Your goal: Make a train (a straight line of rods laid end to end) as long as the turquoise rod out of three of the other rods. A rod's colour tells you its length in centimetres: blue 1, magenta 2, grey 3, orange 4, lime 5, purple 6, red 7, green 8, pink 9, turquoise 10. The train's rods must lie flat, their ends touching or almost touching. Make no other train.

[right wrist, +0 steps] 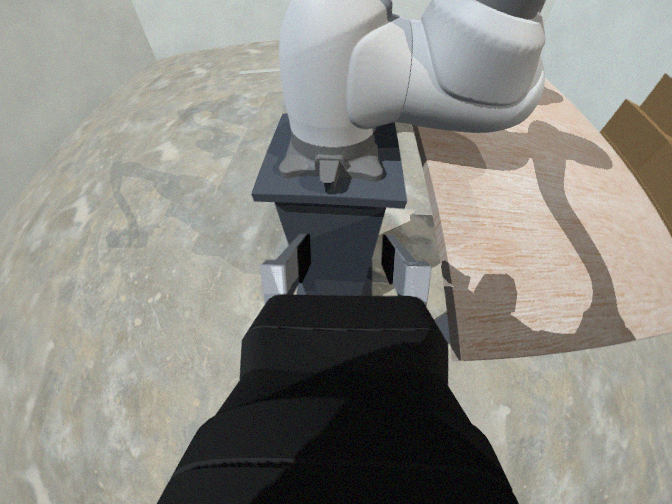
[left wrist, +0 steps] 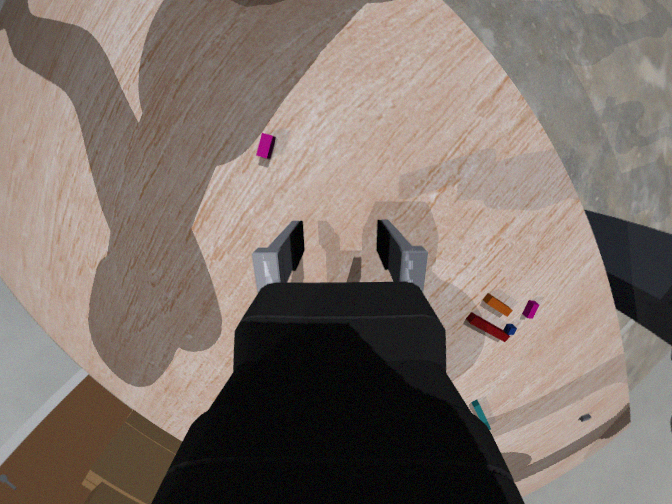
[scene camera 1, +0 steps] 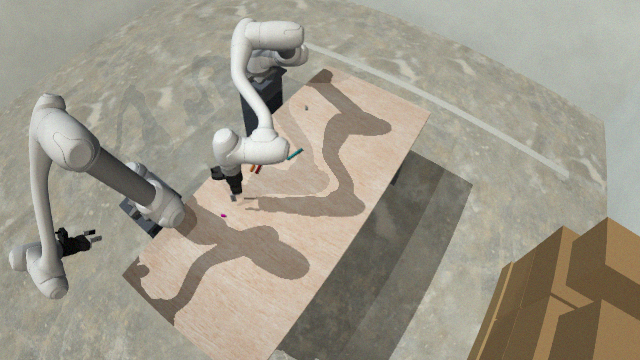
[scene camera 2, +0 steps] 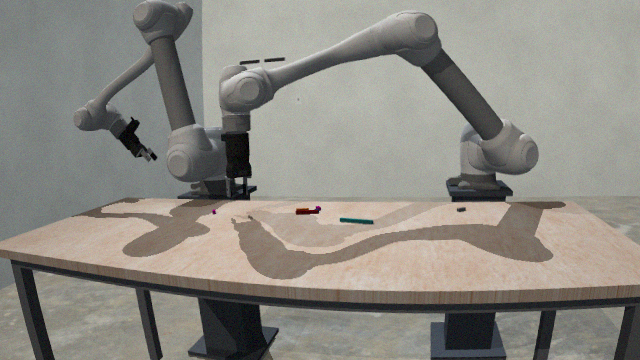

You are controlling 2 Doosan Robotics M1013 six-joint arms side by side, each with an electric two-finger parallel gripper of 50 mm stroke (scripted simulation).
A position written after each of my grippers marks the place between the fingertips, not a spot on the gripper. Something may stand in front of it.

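Arm pedestal (scene camera 1: pixel 272 96). My right gripper (right wrist: pixel 346 249). My left gripper (scene camera 2: pixel 237 195), also in the left wrist view (left wrist: pixel 340 235).
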